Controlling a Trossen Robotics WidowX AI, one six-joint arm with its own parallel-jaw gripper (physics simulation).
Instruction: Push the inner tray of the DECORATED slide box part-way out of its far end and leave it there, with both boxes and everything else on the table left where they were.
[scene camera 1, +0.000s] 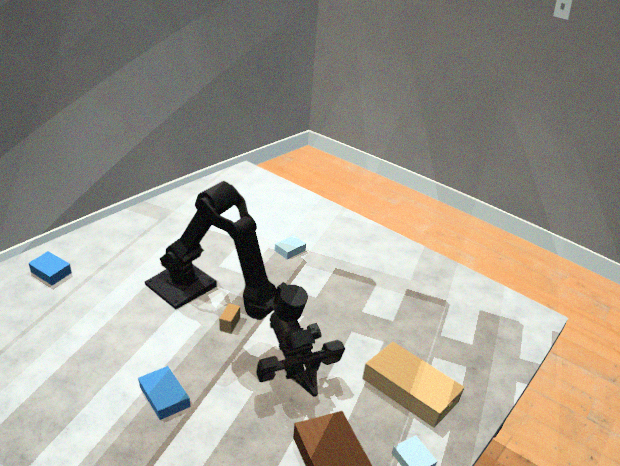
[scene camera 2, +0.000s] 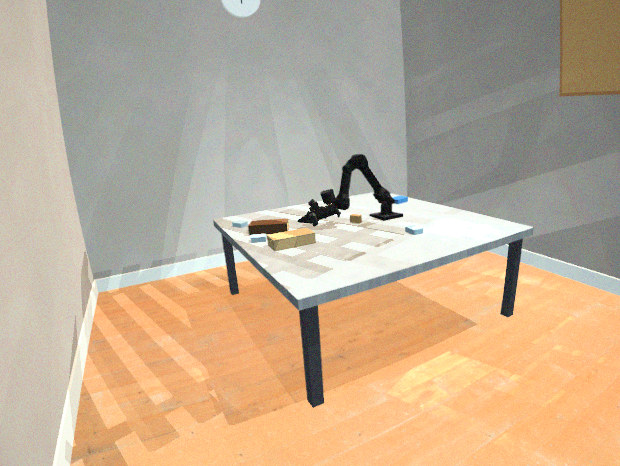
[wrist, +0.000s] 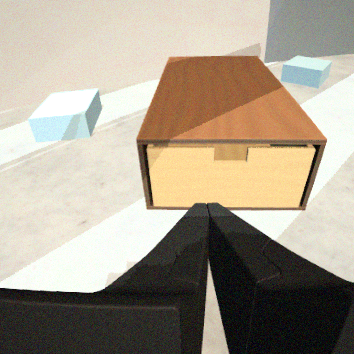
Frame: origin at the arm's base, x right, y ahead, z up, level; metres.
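Seen in the pictures: gripper, fingertip midpoint: (scene camera 1: 315, 395) (scene camera 2: 297, 221) (wrist: 205, 214); arm's base, link origin: (scene camera 1: 182, 279) (scene camera 2: 386, 213).
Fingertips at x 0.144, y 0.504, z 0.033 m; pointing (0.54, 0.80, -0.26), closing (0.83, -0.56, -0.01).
Observation:
Pixels of each thing's top centre, then the offset from my fingertips to it.
- dark brown slide box, top centre: (wrist: 218, 81) (scene camera 1: 338, 456) (scene camera 2: 268, 222) dx +0.104, dy +0.115, dz +0.002 m
- pale inner tray, top centre: (wrist: 218, 88) dx +0.104, dy +0.115, dz -0.005 m
- light tan box, top centre: (scene camera 1: 415, 375) (scene camera 2: 290, 233) dx -0.169, dy +0.147, dz +0.001 m
- light blue block, top centre: (scene camera 1: 290, 243) (scene camera 2: 414, 227) dx -0.456, dy -0.370, dz -0.024 m
- small tan block, top centre: (scene camera 1: 229, 312) (scene camera 2: 355, 215) dx -0.103, dy -0.306, dz -0.009 m
A dark brown slide box (scene camera 1: 330, 440) (scene camera 2: 268, 226) (wrist: 225, 100) lies on the table. In the wrist view its near end is open and shows the pale inner tray (wrist: 230, 182), about flush with the sleeve, with a notch at the top middle. A light tan box (scene camera 1: 413, 378) (scene camera 2: 291, 239) lies to one side of it. I cannot make out a decoration on either box. My gripper (scene camera 1: 314, 392) (scene camera 2: 302, 220) (wrist: 205, 214) is shut and empty. Its tips point at the brown box's near end, with a short gap between. The brown box's far end is hidden.
Light blue blocks (scene camera 1: 415, 453) (scene camera 2: 240, 223) (wrist: 65, 115) lie on either side of the brown box. Another light blue block (scene camera 1: 290, 247) (scene camera 2: 414, 229), a small tan block (scene camera 1: 229, 318) (scene camera 2: 355, 218) and two blue blocks (scene camera 1: 164, 392) (scene camera 1: 50, 268) lie nearer the arm's base.

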